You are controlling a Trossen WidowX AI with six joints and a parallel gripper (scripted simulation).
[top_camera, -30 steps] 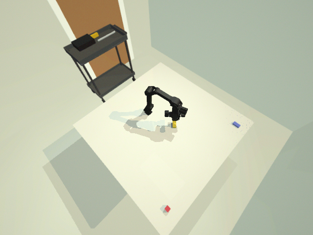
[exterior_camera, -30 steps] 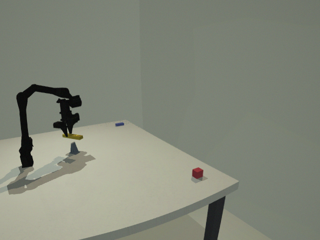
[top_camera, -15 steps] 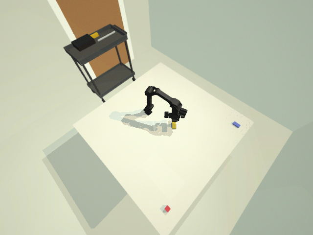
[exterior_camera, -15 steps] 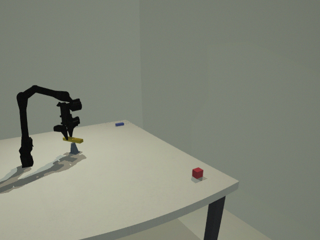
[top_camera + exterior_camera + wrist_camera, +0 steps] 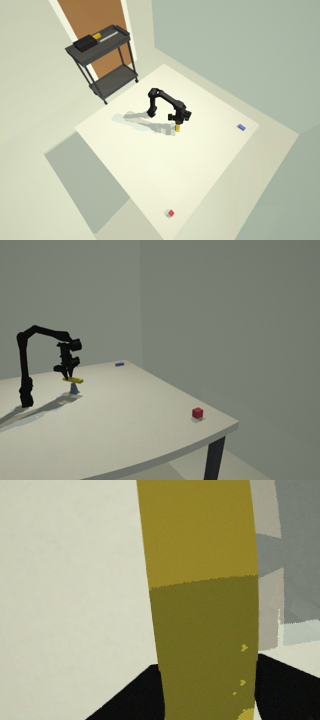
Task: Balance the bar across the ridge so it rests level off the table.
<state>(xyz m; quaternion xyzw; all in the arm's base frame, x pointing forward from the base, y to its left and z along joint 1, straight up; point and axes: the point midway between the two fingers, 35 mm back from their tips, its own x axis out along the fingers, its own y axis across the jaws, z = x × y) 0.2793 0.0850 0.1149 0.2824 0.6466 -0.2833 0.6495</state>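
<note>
The yellow bar lies 20 mm to the right of my gripper tip and 20 mm ahead of it. From my gripper tip the other things lie so: red cube 580 mm to the right, 460 mm ahead, 60 mm below; then blue block 460 mm ahead, 420 mm to the left, 70 mm below.
</note>
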